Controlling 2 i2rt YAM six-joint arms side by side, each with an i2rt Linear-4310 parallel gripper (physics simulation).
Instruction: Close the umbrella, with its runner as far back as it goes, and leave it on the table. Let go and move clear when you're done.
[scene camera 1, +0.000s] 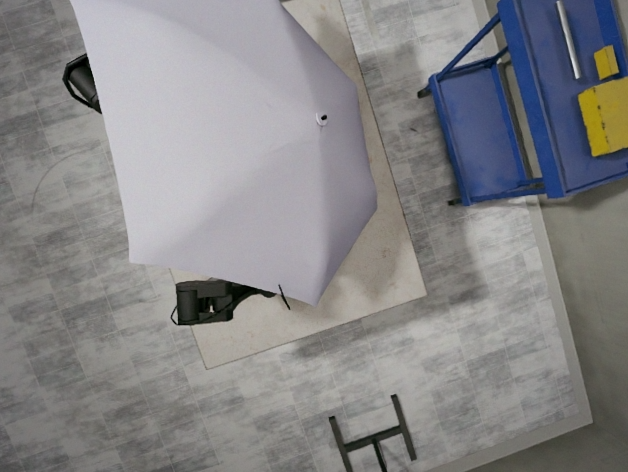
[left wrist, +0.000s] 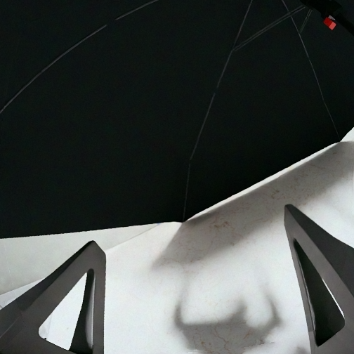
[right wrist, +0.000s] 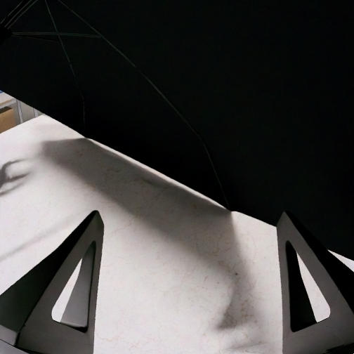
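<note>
The umbrella (scene camera 1: 218, 131) (left wrist: 125, 125) (right wrist: 250, 100) is open, its pale lavender canopy spread over much of the table (scene camera 1: 228, 350) (left wrist: 140, 300) (right wrist: 150, 300). Its dark underside and thin ribs show in both wrist views. A black hub with a small red part (left wrist: 329, 23) shows at the upper right of the left wrist view. A dark hub (right wrist: 5, 34) shows at the left edge of the right wrist view. My left gripper (left wrist: 184, 235) is open and empty, near the canopy's lower edge. My right gripper (right wrist: 191, 219) is open and empty, also near that edge. The canopy hides much of both arms in the scene view.
A blue cart (scene camera 1: 549, 172) stands right of the table, with yellow blocks (scene camera 1: 611, 116) and a silver rod (scene camera 1: 567, 39) on top. A dark metal stand (scene camera 1: 373, 439) is on the floor below the table in the scene view. Shadows fall on the table.
</note>
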